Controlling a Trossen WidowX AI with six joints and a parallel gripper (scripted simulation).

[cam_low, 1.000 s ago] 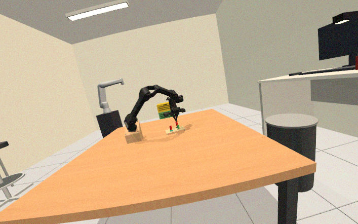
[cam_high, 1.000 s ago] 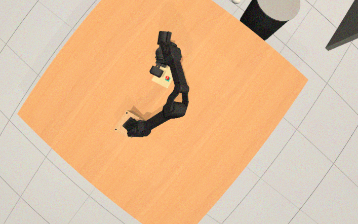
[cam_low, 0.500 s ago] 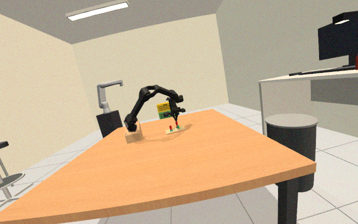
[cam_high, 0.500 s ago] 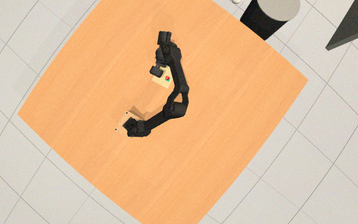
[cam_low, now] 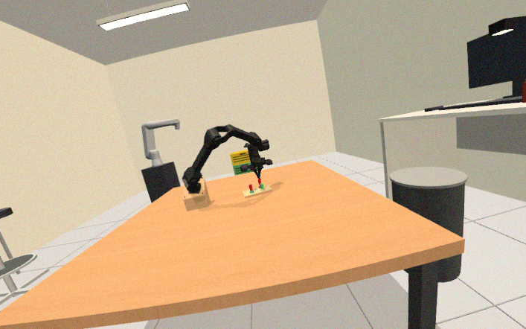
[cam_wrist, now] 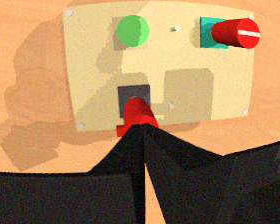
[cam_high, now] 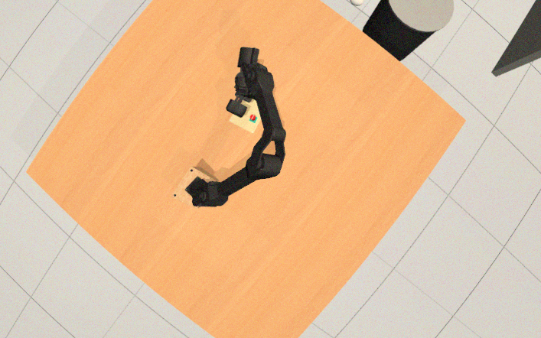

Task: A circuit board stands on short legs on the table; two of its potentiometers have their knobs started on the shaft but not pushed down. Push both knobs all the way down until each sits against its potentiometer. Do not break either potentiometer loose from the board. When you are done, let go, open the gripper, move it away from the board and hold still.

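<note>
Right now the red knob is 1 cm below my gripper tip.
</note>
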